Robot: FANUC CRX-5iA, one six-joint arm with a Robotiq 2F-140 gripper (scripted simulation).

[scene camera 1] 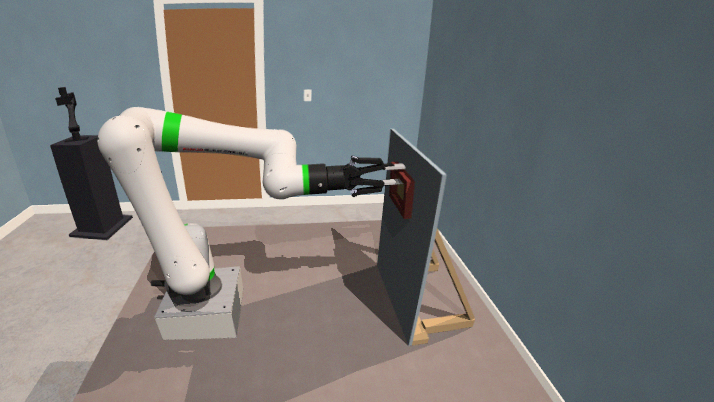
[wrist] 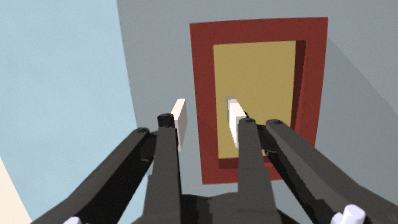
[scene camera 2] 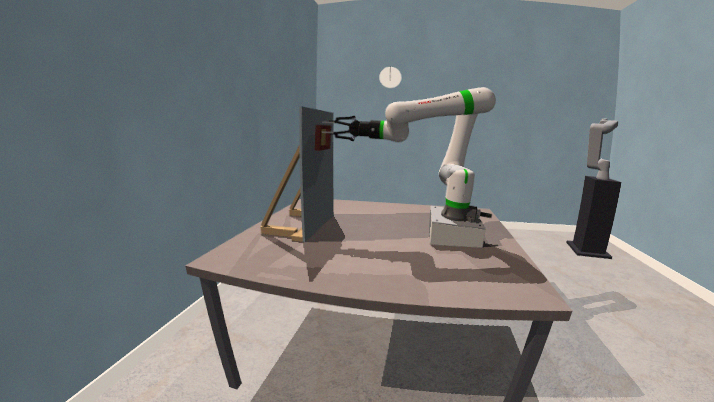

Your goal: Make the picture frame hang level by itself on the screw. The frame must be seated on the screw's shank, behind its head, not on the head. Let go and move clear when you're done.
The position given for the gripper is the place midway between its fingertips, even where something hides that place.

Observation:
In view: the gripper (scene camera 1: 403, 173), a picture frame (scene camera 1: 402, 195) and a board (scene camera 1: 405, 248).
The picture frame is seen too in the wrist view (wrist: 283, 80). The gripper also shows in the wrist view (wrist: 206, 108). The board shows as well in the wrist view (wrist: 157, 48) and in scene camera 2 (scene camera 2: 316, 167).

